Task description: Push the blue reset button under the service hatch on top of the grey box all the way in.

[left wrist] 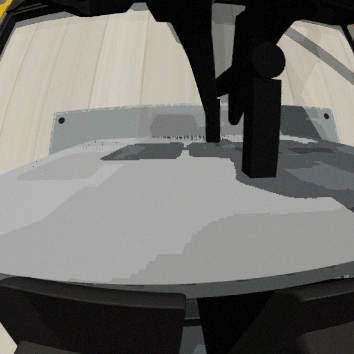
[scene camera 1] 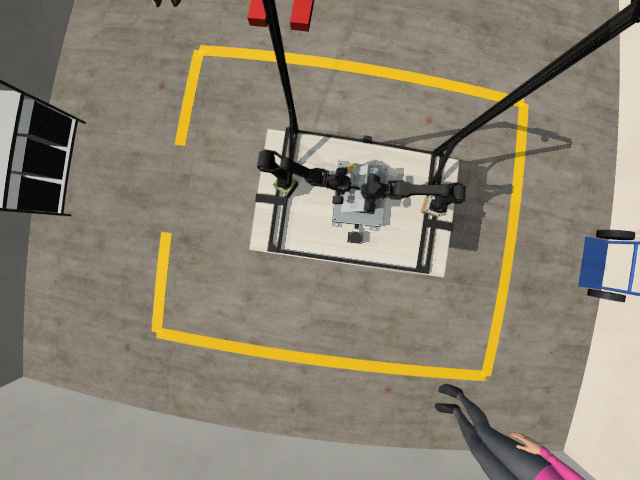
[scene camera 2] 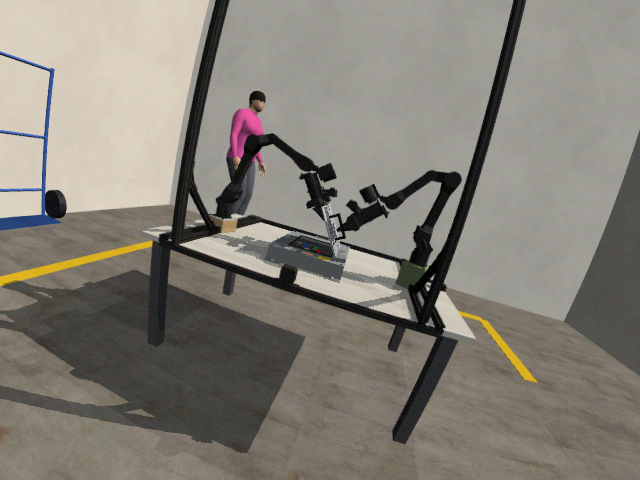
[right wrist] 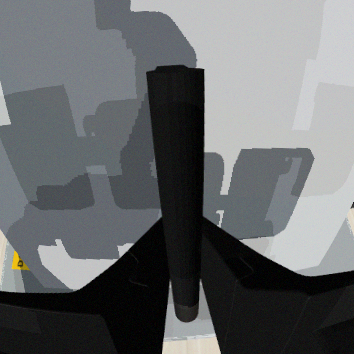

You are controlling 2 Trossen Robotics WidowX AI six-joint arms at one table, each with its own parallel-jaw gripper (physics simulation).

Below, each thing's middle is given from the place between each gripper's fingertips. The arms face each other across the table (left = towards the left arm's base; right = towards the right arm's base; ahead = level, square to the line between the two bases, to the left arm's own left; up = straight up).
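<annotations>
Relative to the service hatch [scene camera 1: 353, 201], my left gripper is 20 mm past it, 40 mm to the left of it and 30 mm above it.
My right hand is 1 cm above the service hatch and 2 cm to the right of it.
</annotations>
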